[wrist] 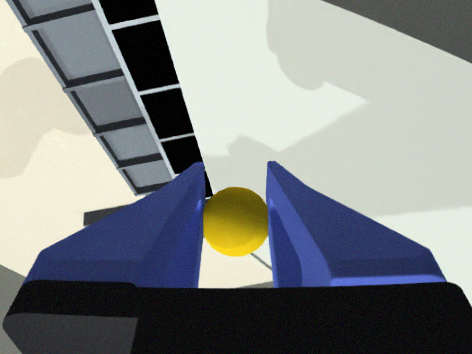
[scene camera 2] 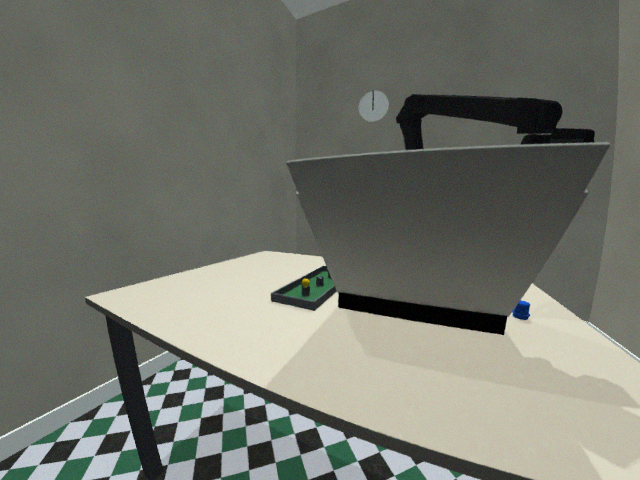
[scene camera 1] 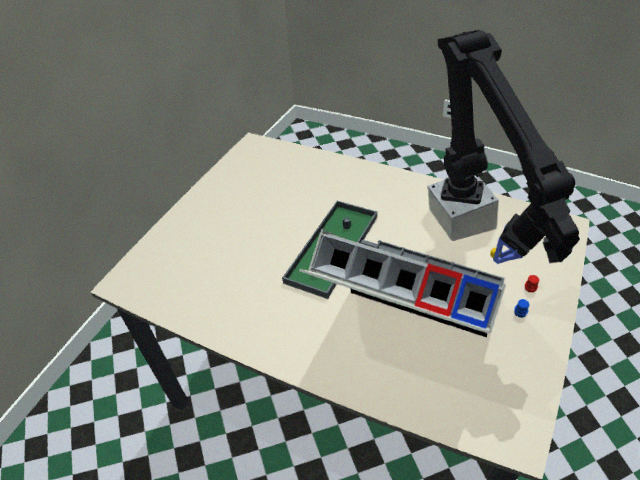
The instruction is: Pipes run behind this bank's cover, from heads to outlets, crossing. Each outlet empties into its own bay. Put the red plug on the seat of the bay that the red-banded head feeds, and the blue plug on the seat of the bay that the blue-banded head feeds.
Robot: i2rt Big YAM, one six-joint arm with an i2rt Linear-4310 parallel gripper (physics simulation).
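Where they show: gripper, between the fingertips: (wrist: pixel 235 176) (scene camera 1: pixel 496 259); arm's base, origin of its link: (scene camera 1: pixel 462 192).
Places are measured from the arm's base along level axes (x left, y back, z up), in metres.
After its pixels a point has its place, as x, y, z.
Observation:
My gripper (scene camera 1: pixel 496 253) {0.129, -0.366, 0.119} (wrist: pixel 235 176) {0.129, -0.366, 0.119} is shut on a yellow ball (scene camera 1: pixel 493 252) {0.118, -0.371, 0.142} (wrist: pixel 235 221) {0.134, -0.364, 0.139}, held in the air near the bank's right end, on the arm's side. The red plug (scene camera 1: pixel 531 283) {0.248, -0.229, -0.078} and the blue plug (scene camera 1: pixel 521 308) {0.230, -0.326, -0.078} (scene camera 2: pixel 522 310) {0.229, -0.325, -0.089} stand on the table right of the bank. The bank's plain grey cover (scene camera 2: pixel 439 232) {-0.016, -0.556, 0.115} hides the pipes. In scene camera 1, five heads show on top; the red-banded head (scene camera 1: pixel 422 285) {-0.008, -0.574, 0.209} is fourth from the left, the blue-banded head (scene camera 1: pixel 493 305) {0.135, -0.581, 0.209} at the right end. In the wrist view, grey compartments (wrist: pixel 75 50) {0.052, -0.232, -0.106} run beside dark openings.
A green tray (scene camera 1: pixel 310 279) {-0.349, -0.378, -0.109} (scene camera 2: pixel 292 299) {-0.345, -0.421, -0.093} with a dark rim lies beside and partly under the bank's left end. It holds dark posts (scene camera 1: pixel 346 223) {-0.321, -0.151, -0.086} (scene camera 2: pixel 320 281) {-0.327, -0.251, -0.091}; another yellow ball (scene camera 2: pixel 305 283) {-0.337, -0.353, -0.068} sits on one. The arm's grey base block (scene camera 1: pixel 470 222) {0.043, -0.068, -0.051} stands behind the bank.

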